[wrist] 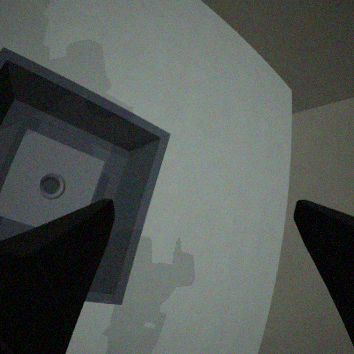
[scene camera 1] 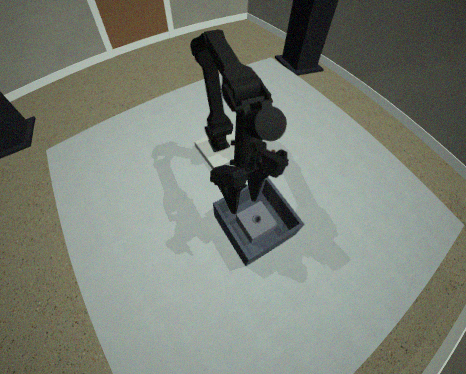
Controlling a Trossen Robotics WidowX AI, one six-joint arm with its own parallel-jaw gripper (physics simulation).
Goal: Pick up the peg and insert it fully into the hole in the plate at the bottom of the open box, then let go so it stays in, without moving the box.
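Pixels of known places: gripper, fingertip midpoint: (wrist: 206,209) (scene camera 1: 244,206); arm's base at its link origin: (scene camera 1: 219,143).
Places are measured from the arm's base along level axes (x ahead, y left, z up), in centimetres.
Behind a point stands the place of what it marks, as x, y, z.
The dark grey open box (scene camera 1: 231,234) {35.8, -10.7, 5.8} (wrist: 139,200) {35.9, -9.7, 6.5} stands on the light floor area. Inside it lies the pale plate (scene camera 1: 260,230) {37.2, -2.1, 2.9} (wrist: 30,157) {35.1, 1.7, 2.9} with a round hole (scene camera 1: 256,219) (wrist: 51,186); no peg is seen standing up from it. The peg does not show clearly in either view; the arm hides part of the ground behind the box. My gripper (scene camera 1: 244,206) {34.8, -7.5, 19.2} (wrist: 206,209) {34.8, -7.5, 19.2} is wide open, with nothing between its fingers. It hangs over the back left part of the box in the scene view. In the wrist view, one finger overlaps the box and the other is well to its right.
A flat whitish slab (scene camera 1: 204,150) {0.8, -6.1, -0.2} lies by the arm's base, behind the box. Dark pillars (scene camera 1: 309,37) (scene camera 1: 12,127) stand at the back right and far left, off the light mat (scene camera 1: 150,300) {42.9, -39.3, -2.9}. Arm shadows fall on both sides of the box.
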